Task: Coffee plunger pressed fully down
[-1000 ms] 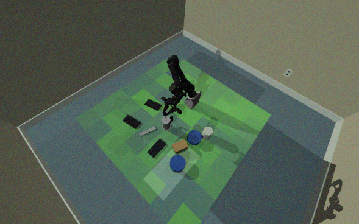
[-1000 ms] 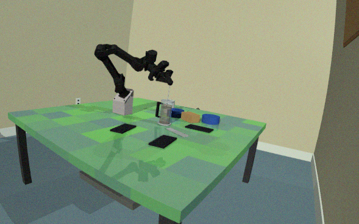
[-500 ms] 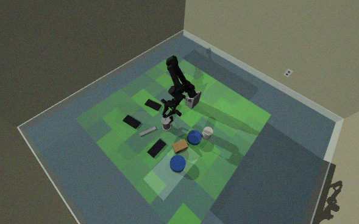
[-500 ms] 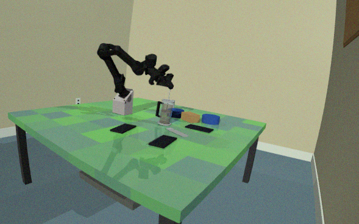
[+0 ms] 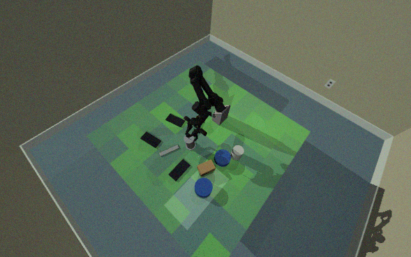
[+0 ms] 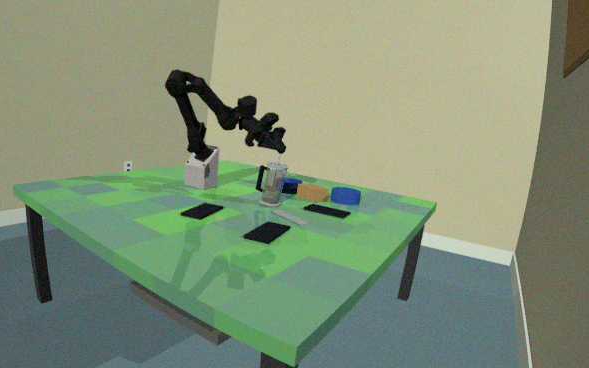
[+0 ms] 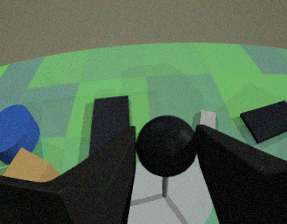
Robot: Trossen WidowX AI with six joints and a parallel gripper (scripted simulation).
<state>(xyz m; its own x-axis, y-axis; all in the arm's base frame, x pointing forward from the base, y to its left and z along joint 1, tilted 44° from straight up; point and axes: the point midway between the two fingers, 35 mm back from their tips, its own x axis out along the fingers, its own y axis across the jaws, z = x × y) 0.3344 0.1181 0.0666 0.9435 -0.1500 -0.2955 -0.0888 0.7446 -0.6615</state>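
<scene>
The coffee press is 4 cm behind my gripper tip and 10 cm below it. Also, from my gripper tip: grey bar 12 cm ahead, 8 cm to the right, 20 cm below; then tan block 21 cm to the left, 18 cm below.
</scene>
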